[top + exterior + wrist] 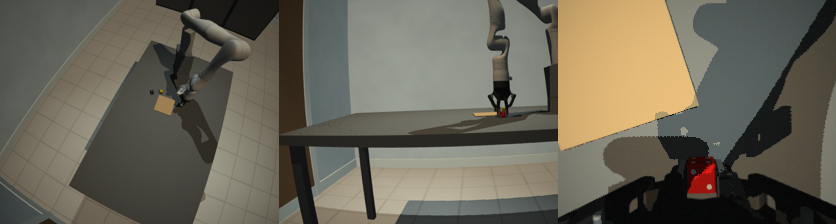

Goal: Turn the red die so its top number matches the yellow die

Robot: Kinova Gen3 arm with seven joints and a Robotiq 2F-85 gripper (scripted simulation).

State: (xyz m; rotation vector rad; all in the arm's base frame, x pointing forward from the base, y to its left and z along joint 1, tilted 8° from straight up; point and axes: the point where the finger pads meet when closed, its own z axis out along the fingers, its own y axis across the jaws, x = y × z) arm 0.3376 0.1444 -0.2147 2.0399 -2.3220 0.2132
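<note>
The tan mat lies 12 cm to the right of my hand, 7 cm ahead of it and 2 cm below it. Round my hand: red die: 1 cm below; then yellow die: 20 cm to the right, 2 cm behind, 1 cm below; then black die: 26 cm to the right, 2 cm ahead, 1 cm below.
</note>
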